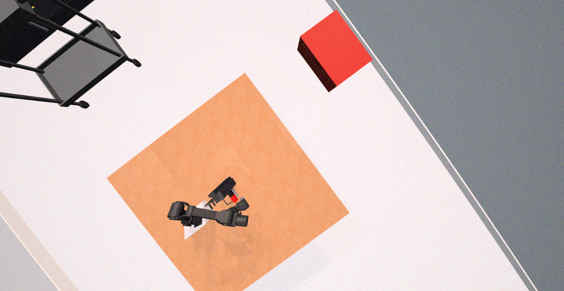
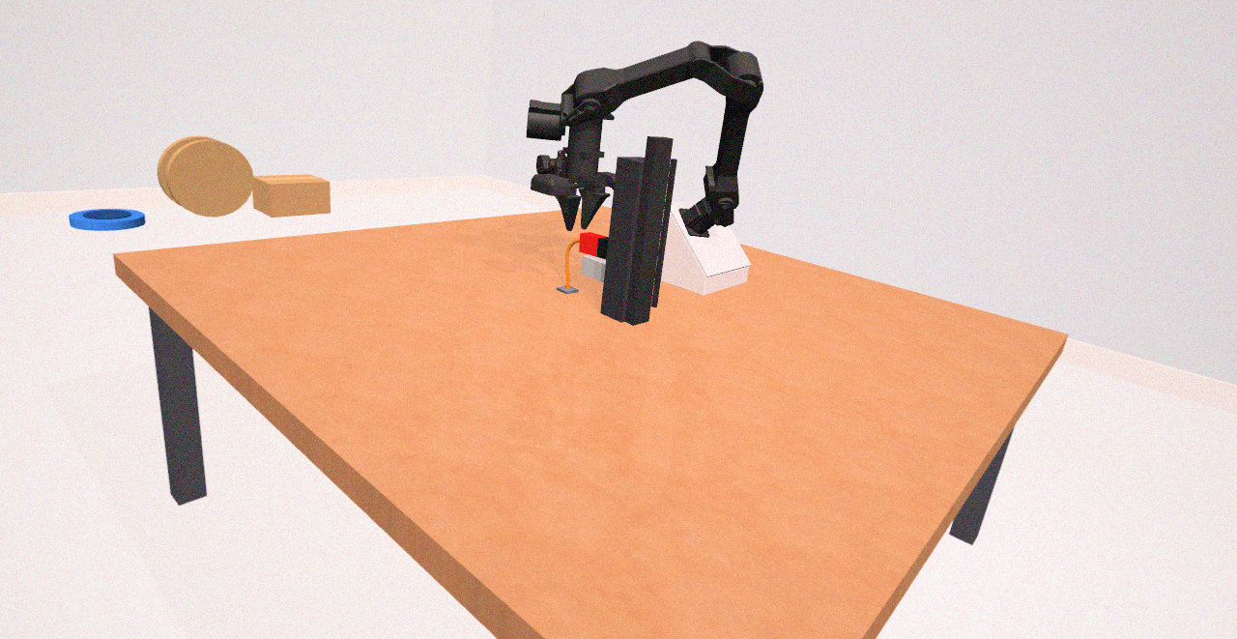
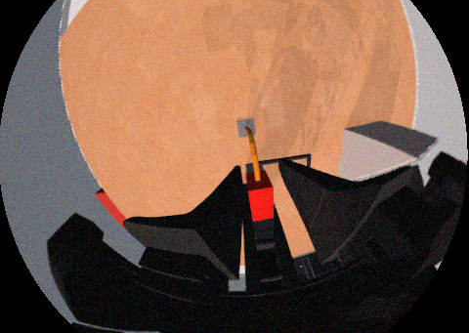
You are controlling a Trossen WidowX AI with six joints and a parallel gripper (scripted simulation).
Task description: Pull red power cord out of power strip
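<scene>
Right now my gripper tip is 70 mm to the right of the red plug, 10 mm past it and 10 mm above it. The rest, counted from my gripper tip: grey pad: 120 mm below, 10 mm to the right.
</scene>
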